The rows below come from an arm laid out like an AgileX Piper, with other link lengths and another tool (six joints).
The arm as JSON. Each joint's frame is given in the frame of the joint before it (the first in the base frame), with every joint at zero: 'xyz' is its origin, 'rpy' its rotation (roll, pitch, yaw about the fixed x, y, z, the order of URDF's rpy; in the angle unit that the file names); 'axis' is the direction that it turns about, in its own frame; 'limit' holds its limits. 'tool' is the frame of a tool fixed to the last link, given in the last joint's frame.
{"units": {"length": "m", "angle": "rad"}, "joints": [
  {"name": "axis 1", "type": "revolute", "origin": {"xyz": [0.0, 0.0, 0.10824], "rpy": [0.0, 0.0, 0.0]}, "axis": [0.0, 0.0, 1.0], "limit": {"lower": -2.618, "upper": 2.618}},
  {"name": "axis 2", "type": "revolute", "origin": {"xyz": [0.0, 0.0, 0.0], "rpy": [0.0, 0.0, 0.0]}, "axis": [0.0, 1.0, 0.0], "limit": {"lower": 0.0, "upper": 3.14}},
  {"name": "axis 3", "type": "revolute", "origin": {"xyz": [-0.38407, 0.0, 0.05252], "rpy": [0.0, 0.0, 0.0]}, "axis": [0.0, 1.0, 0.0], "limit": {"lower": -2.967, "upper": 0.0}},
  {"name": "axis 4", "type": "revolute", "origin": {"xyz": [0.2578, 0.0, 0.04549], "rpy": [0.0, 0.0, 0.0]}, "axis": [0.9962, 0.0, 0.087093], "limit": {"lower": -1.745, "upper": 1.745}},
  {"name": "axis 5", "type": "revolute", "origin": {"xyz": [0.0, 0.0, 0.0], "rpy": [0.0, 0.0, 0.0]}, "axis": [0.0, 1.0, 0.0], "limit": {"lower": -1.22, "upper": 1.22}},
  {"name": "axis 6", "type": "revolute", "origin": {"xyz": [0.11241, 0.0, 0.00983], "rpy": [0.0, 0.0, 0.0]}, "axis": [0.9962, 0.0, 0.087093], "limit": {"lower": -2.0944, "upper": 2.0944}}
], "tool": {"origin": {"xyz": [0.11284, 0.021, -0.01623], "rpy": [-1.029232, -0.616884, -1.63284]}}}
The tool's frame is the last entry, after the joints.
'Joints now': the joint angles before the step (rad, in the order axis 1, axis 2, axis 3, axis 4, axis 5, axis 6). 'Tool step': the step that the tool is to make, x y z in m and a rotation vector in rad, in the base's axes. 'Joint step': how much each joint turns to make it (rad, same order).
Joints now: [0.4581 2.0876 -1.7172 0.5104 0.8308 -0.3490]
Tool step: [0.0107 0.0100 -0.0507 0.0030 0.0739 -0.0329]
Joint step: [0.0001 0.0982 0.0001 0.0442 -0.0387 0.0000]
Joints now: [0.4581 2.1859 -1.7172 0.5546 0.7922 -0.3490]
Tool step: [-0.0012 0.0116 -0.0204 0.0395 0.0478 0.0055]
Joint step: [0.0001 0.0480 -0.0001 0.0847 -0.0033 -0.0495]
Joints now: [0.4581 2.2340 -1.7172 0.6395 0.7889 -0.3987]
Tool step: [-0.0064 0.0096 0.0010 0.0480 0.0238 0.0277]
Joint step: [0.0001 0.0105 -0.0001 0.0793 0.0219 -0.0607]
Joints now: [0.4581 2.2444 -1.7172 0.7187 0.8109 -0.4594]
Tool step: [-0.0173 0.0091 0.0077 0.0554 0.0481 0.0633]
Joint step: [0.0001 0.0016 0.0000 0.0829 0.0726 -0.0689]
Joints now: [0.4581 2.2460 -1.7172 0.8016 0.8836 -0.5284]
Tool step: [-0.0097 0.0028 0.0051 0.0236 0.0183 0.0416]
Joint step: [0.0001 -0.0021 0.0001 0.0311 0.0420 -0.0361]
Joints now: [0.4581 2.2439 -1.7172 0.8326 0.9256 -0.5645]
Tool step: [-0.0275 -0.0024 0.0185 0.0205 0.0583 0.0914]
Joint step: [-0.0001 -0.0249 0.0000 0.0137 0.1210 -0.0206]
